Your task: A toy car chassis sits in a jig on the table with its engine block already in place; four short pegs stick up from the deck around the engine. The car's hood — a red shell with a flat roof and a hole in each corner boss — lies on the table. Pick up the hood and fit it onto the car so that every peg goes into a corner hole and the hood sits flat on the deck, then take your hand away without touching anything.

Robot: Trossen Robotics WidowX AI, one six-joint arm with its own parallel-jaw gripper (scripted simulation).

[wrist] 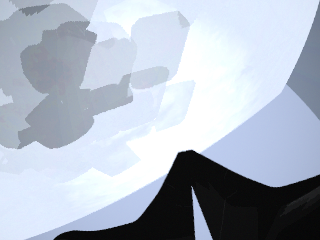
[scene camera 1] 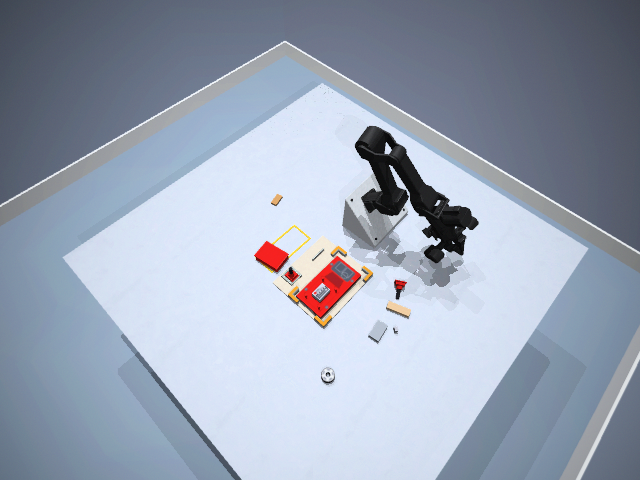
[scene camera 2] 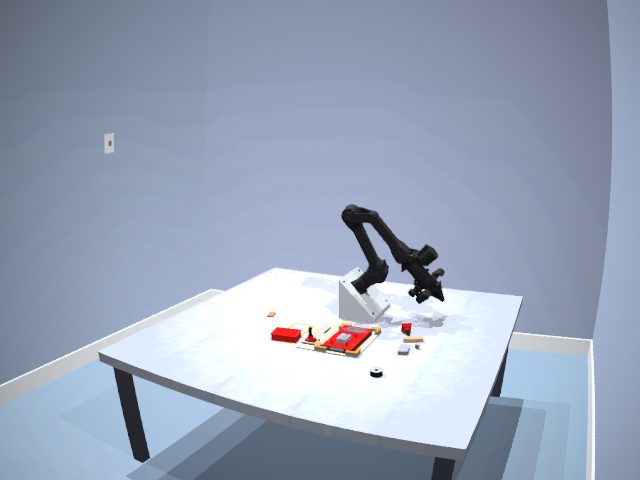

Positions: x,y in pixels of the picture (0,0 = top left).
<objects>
my gripper: wrist 185,157; scene camera 1; scene camera 2
same spot on my gripper: (scene camera 2: 436,288) = (scene camera 1: 454,248)
</objects>
